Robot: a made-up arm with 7 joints. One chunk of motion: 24 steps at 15 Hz.
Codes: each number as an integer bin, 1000 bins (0 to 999) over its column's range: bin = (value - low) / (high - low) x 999, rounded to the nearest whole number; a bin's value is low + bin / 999 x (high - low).
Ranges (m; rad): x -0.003..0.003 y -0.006..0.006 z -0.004..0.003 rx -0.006..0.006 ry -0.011..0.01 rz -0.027..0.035
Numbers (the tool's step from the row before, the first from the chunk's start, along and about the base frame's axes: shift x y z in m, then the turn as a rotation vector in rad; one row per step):
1: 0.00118 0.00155 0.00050 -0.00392 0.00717 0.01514
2: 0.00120 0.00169 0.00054 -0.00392 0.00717 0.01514
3: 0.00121 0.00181 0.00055 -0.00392 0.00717 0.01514
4: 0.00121 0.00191 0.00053 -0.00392 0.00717 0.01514
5: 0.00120 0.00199 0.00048 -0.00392 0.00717 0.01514
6: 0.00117 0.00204 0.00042 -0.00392 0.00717 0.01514
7: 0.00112 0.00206 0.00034 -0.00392 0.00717 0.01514
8: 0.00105 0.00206 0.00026 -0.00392 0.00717 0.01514
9: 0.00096 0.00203 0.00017 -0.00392 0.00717 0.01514
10: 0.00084 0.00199 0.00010 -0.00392 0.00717 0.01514
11: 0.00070 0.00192 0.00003 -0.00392 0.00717 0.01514
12: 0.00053 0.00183 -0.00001 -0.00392 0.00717 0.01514
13: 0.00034 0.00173 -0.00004 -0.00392 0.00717 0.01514
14: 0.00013 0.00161 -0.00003 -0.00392 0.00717 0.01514
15: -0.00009 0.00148 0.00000 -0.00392 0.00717 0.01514
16: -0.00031 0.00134 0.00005 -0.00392 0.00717 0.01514
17: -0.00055 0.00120 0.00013 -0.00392 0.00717 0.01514
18: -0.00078 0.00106 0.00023 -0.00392 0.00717 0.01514
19: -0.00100 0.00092 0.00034 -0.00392 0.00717 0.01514
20: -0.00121 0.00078 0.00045 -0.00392 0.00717 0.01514
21: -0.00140 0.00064 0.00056 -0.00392 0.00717 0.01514
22: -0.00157 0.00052 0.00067 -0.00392 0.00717 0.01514
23: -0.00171 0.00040 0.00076 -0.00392 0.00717 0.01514
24: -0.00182 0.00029 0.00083 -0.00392 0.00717 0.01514
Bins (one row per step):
1: 696 629 642 173 864 679
2: 699 640 648 173 864 679
3: 701 650 649 173 864 679
4: 701 659 646 173 864 679
5: 699 665 639 173 864 679
6: 694 669 631 173 864 679
7: 686 671 619 173 864 679
8: 674 671 608 173 864 679
9: 659 668 595 173 864 679
10: 639 665 585 173 864 679
11: 616 659 575 173 864 679
12: 588 652 569 173 864 679
13: 556 644 565 173 864 679
14: 521 634 567 173 864 679
15: 485 623 571 173 864 679
16: 448 611 578 173 864 679
17: 408 599 589 173 864 679
18: 370 588 604 173 864 679
19: 333 576 619 173 864 679
20: 298 564 635 173 864 679
21: 266 553 651 173 864 679
22: 238 543 666 173 864 679
23: 215 533 679 173 864 679
24: 196 524 689 173 864 679

